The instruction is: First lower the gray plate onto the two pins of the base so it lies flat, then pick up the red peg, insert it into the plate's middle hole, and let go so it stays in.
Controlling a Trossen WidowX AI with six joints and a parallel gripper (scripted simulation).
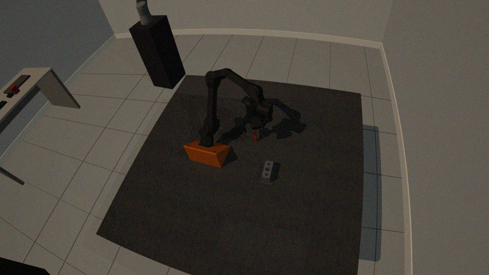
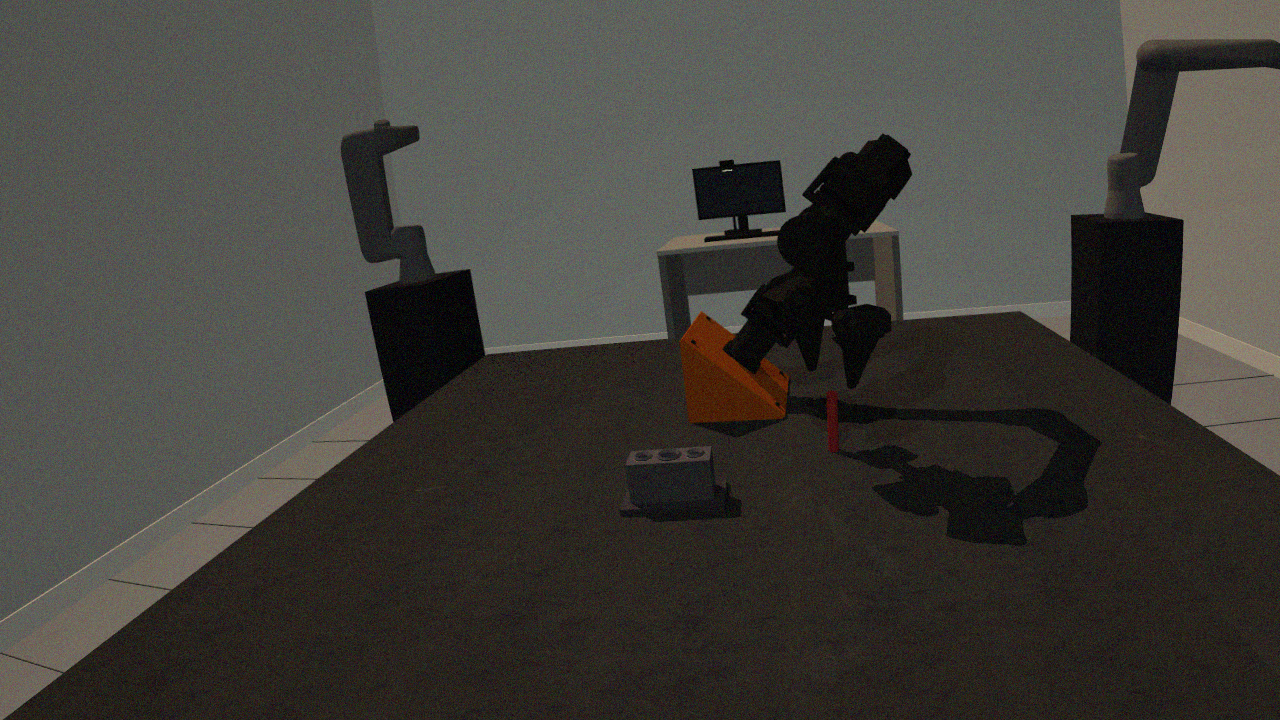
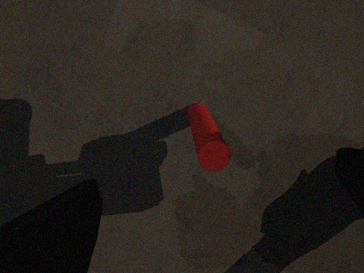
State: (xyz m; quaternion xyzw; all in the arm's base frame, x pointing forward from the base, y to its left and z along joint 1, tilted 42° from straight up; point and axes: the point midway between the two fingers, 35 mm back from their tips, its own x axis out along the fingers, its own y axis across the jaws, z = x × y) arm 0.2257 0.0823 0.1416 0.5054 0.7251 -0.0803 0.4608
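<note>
The red peg is 60 mm below my gripper tip. Round my gripper tip: base: 140 mm ahead, 180 mm to the right, 90 mm below; gray plate: 140 mm ahead, 180 mm to the right, 50 mm below.
</note>
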